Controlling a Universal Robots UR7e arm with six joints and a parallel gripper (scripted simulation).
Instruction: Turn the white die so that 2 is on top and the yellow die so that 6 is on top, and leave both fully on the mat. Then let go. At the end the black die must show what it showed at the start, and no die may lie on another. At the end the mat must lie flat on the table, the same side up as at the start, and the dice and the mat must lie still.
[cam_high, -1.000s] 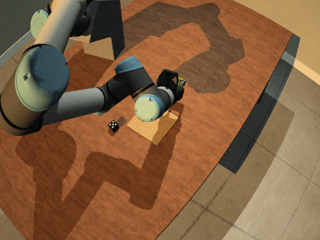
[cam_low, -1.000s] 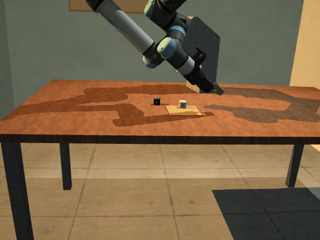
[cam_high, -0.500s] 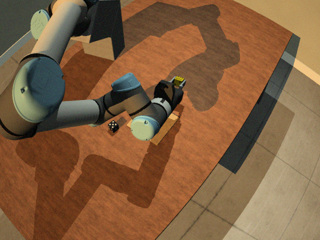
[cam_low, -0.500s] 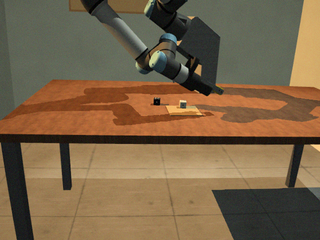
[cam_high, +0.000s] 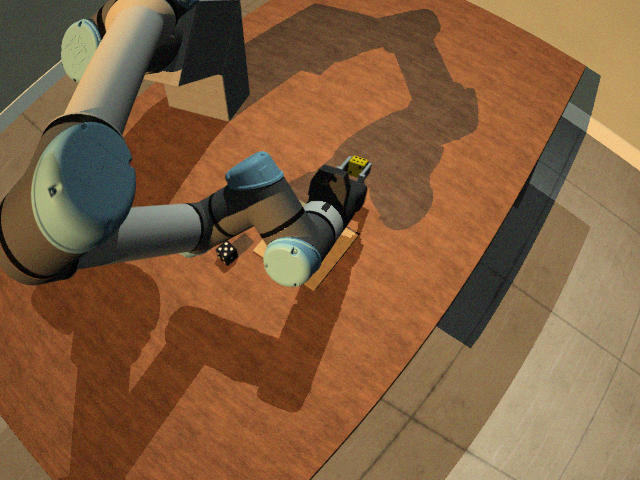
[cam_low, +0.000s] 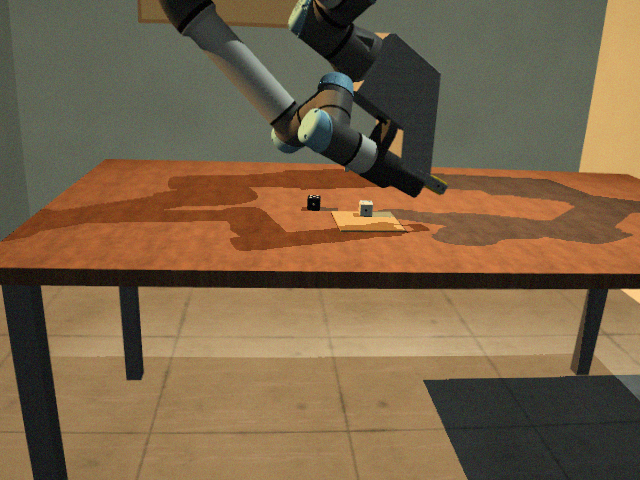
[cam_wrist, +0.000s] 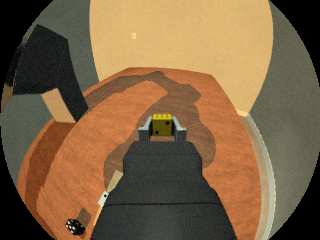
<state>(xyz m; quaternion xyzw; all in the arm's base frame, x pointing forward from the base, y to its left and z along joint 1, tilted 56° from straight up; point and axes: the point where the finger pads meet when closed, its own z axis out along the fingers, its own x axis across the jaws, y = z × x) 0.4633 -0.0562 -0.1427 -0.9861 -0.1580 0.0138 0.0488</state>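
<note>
My hand is 140 mm to the left of the tan mat, 90 mm above it and 20 mm past it. From my hand the other things lie so: white die (140 mm to the right, 70 mm below, 60 mm behind); then yellow die (right at my hand); then black die (250 mm to the right, 130 mm behind, 80 mm below).
</note>
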